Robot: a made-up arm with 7 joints. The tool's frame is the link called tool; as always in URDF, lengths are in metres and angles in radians. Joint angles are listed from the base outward.
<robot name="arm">
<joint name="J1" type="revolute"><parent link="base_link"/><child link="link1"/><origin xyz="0.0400 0.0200 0.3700"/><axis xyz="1 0 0"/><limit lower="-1.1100" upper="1.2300"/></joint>
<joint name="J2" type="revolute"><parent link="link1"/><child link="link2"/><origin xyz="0.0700 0.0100 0.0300"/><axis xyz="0 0 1"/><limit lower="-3.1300" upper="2.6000"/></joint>
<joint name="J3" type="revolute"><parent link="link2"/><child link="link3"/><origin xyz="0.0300 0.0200 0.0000"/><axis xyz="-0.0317 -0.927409 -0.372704"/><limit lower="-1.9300" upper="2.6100"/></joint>
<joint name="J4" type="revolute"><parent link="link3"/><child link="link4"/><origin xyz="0.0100 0.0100 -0.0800"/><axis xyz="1 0 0"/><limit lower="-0.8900" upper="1.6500"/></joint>
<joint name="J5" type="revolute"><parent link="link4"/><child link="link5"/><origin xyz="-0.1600 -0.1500 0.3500"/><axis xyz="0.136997 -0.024 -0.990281"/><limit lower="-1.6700" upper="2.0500"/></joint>
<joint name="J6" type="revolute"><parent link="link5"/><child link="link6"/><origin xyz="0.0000 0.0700 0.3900"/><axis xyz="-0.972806 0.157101 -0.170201"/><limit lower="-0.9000" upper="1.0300"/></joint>
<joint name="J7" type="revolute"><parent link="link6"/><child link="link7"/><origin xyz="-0.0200 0.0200 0.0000"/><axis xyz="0 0 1"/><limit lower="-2.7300" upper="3.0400"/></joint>
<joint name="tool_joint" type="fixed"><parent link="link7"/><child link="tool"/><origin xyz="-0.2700 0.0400 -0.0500" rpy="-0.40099 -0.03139 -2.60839"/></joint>
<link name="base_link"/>
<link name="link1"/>
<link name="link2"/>
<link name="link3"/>
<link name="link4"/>
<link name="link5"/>
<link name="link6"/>
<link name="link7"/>
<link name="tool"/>
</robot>
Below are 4 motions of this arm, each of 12 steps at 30 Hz.
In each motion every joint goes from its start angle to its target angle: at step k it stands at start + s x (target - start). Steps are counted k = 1, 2, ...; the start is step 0. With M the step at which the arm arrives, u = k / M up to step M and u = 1 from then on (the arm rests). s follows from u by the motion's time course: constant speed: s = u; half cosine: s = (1 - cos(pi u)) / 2; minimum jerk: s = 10 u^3 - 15 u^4 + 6 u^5.
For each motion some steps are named. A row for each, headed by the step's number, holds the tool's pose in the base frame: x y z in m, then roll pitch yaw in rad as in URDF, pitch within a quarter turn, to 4 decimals.
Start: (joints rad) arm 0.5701 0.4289 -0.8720 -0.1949 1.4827 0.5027 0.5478
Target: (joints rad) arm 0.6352 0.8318 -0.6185 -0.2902 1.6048 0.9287 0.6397
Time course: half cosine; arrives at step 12
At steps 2, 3, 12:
2: 0.2487 -0.0649 1.1478 -0.6735 -0.8477 -2.4060
3: 0.2274 -0.0683 1.1551 -0.6466 -0.8489 -2.4079
12: -0.0035 -0.1463 1.1863 -0.4037 -0.8488 -2.4494

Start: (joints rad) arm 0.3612 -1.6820 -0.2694 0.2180 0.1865 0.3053 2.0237
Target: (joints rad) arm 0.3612 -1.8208 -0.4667 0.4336 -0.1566 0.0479 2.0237
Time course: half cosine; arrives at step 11
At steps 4, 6, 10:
4: -0.4100 -0.2310 0.8772 -0.8516 0.5536 -2.4568
6: -0.4376 -0.2311 0.8172 -0.7280 0.6686 -2.4051
10: -0.4674 -0.2192 0.7321 -0.5011 0.8222 -2.2953

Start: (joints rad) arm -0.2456 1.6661 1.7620 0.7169 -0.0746 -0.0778 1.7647
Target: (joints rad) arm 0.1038 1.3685 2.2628 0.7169 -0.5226 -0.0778 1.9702
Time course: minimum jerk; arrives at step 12
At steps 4, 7, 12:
4: 0.5119 -0.4113 0.0644 1.4572 -0.6365 0.0683
7: 0.4158 -0.3832 -0.0291 2.0608 -0.8068 -0.6862
12: 0.3291 -0.3274 -0.1047 2.4666 -0.6862 -1.2943

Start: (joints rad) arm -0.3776 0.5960 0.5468 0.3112 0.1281 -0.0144 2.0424
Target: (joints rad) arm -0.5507 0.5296 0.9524 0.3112 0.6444 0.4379 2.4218
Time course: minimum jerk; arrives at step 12
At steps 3, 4, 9, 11, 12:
3: 0.0051 -0.3760 0.9262 -0.1846 -0.3358 -0.2311
4: -0.0229 -0.3833 0.9261 -0.2019 -0.3805 -0.2679
9: -0.2013 -0.4226 0.8819 -0.2844 -0.5745 -0.4938
11: -0.2245 -0.4277 0.8692 -0.2914 -0.5880 -0.5238
12: -0.2256 -0.4280 0.8685 -0.2917 -0.5886 -0.5253

